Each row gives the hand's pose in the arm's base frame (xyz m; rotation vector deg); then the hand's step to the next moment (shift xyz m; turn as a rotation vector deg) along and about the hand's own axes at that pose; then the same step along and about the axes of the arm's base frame.
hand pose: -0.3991 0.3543 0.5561 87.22 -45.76 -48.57
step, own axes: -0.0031 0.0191 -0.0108 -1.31 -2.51 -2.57
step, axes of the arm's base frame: 0.0072 0.0060 0.0201 1.62 2.68 -2.19
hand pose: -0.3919 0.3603 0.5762 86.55 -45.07 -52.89
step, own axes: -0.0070 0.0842 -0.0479 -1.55 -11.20 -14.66
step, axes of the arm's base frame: 0.0403 0.0171 0.0867 12.07 9.68 -10.17
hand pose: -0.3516 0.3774 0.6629 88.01 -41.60 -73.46
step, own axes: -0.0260 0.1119 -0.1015 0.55 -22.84 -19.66
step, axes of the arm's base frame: 0.1050 0.0140 0.1108 15.83 13.40 -21.87
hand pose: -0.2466 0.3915 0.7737 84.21 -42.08 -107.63
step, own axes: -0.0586 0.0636 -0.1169 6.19 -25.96 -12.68
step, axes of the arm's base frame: 0.1331 -0.0012 0.0585 7.60 11.40 -26.18
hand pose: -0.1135 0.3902 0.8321 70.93 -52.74 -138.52
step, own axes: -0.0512 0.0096 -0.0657 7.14 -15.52 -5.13
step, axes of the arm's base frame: 0.0828 -0.0089 0.0100 0.53 6.11 -16.75
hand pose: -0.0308 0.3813 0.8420 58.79 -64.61 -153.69
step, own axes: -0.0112 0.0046 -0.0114 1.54 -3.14 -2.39
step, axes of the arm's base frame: 0.0146 -0.0071 0.0034 0.84 0.37 -4.13
